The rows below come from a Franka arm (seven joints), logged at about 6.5 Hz.
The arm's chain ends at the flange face. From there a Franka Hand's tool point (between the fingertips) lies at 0.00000 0.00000 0.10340 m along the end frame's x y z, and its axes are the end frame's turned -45 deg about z.
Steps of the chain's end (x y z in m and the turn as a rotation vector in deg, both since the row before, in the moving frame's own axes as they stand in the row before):
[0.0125, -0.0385, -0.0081, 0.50, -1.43, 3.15]
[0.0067, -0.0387, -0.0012, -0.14, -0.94, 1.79]
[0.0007, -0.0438, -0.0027, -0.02, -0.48, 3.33]
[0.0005, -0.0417, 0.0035, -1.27, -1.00, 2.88]
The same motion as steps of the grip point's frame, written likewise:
[0.0349, -0.0209, -0.0081, 1.36, -0.66, 3.15]
[0.0307, -0.0237, -0.0012, 0.57, -0.76, 1.79]
[0.0308, -0.0311, -0.0027, 0.33, -0.35, 3.33]
[0.0269, -0.0289, 0.0035, -0.19, -1.61, 2.88]

